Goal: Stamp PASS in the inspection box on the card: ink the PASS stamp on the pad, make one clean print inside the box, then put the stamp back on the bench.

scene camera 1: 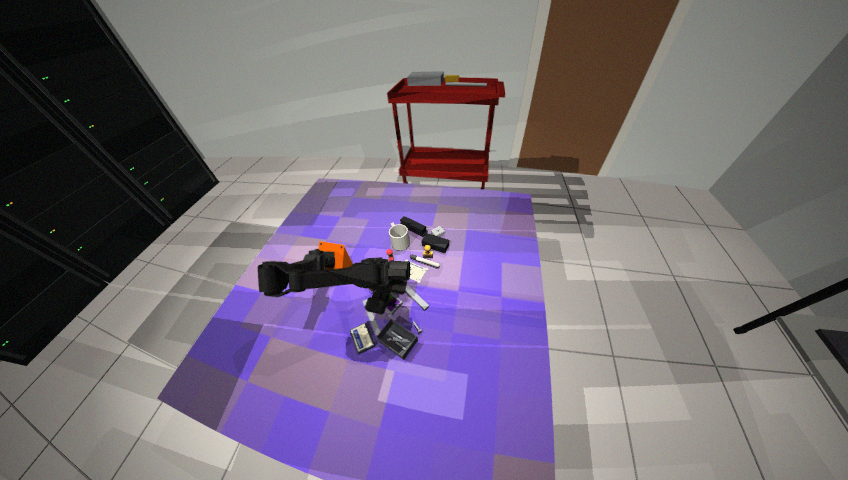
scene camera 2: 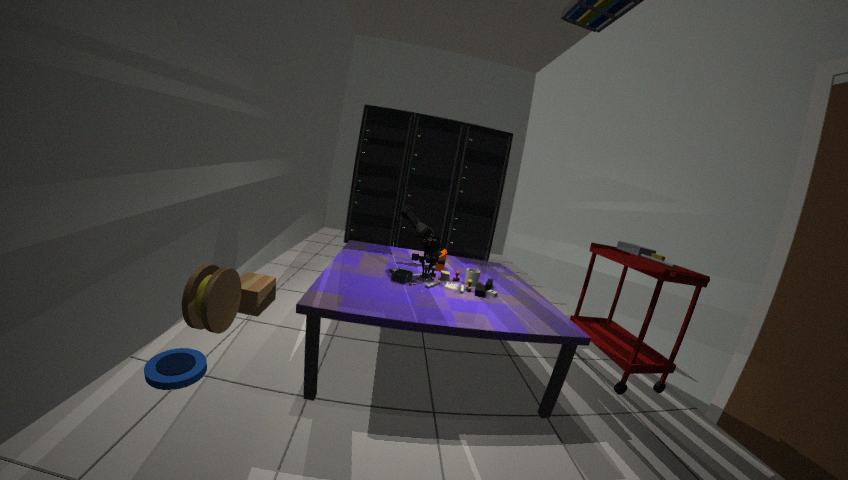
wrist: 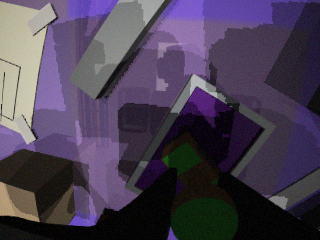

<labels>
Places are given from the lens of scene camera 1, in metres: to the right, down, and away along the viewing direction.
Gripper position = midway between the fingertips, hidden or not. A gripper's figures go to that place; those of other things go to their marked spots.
my gripper (scene camera 1: 387,297): -0.13, 0.21, 0.86
dark tray (scene camera 1: 393,336): -0.10, 0.33, 0.80
</labels>
